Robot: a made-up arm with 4 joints.
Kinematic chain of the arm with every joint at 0, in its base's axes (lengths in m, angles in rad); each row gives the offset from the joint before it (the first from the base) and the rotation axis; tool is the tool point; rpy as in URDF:
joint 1: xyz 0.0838 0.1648 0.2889 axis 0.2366 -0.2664 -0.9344
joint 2: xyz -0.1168 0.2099 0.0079 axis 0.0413 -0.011 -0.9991
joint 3: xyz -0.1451 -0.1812 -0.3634 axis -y
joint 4: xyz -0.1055 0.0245 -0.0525 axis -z
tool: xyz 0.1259 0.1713 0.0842 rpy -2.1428 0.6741 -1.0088
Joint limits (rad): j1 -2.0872..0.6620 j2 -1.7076..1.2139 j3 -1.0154..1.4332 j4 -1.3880..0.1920
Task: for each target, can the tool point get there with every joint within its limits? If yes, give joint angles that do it. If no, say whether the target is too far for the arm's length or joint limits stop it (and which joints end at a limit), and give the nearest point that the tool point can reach.
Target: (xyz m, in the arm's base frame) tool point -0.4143 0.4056 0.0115
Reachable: yes | joints -0.5349 0.8494 -0.2042 -0.9207
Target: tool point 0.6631 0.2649 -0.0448
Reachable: no: joint limits stop it (at a limit: joint 1, joint 2, joint 4) | nearest point 0.3184 0.0243 0.0252 | short by 0.426 m
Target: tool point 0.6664 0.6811 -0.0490
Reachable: no: joint limits stop it (at a limit: joint 1, joint 2) | nearest point 0.3382 0.6946 -0.0739 | short by 0.329 m
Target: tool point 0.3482 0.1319 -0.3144
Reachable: no: joint limits stop it (at a limit: joint 1, joint 2, joint 3, joint 4) | nearest point 0.1379 0.2324 -0.2954 | short by 0.234 m
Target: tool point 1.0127 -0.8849 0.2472
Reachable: no: too far | nearest point 0.3138 -0.4004 0.1768 | short by 0.853 m
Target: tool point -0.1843 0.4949 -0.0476
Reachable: yes | joints -0.0072 0.4326 0.3581 -0.2818
